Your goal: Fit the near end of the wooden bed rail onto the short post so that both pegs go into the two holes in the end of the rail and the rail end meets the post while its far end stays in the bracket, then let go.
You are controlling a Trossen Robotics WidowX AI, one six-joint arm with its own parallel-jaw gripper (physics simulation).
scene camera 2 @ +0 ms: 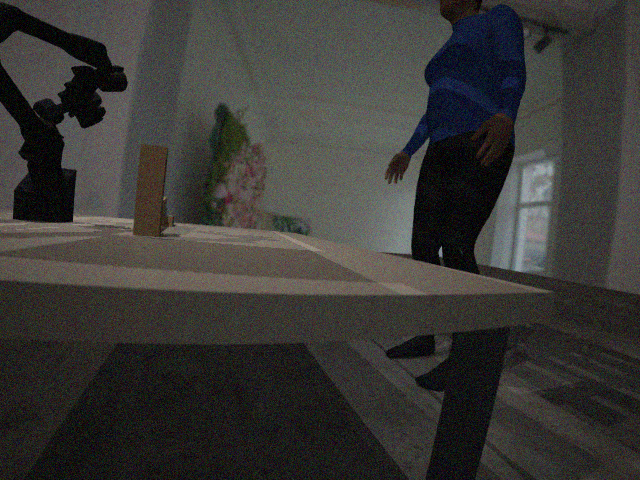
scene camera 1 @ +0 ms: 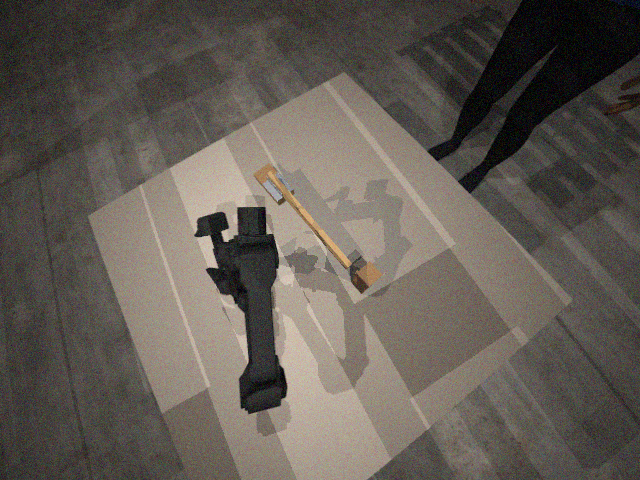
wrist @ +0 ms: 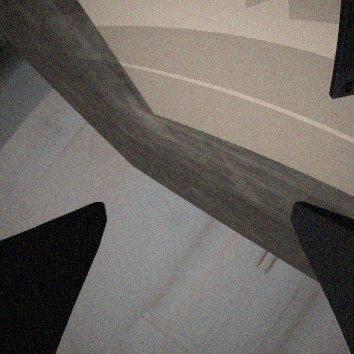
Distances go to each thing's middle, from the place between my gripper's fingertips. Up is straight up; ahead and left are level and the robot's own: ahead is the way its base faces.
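Labels:
The wooden bed rail (scene camera 1: 345, 262) is 22 cm below my hand, 30 cm forward of it and 3 cm to the right of it.

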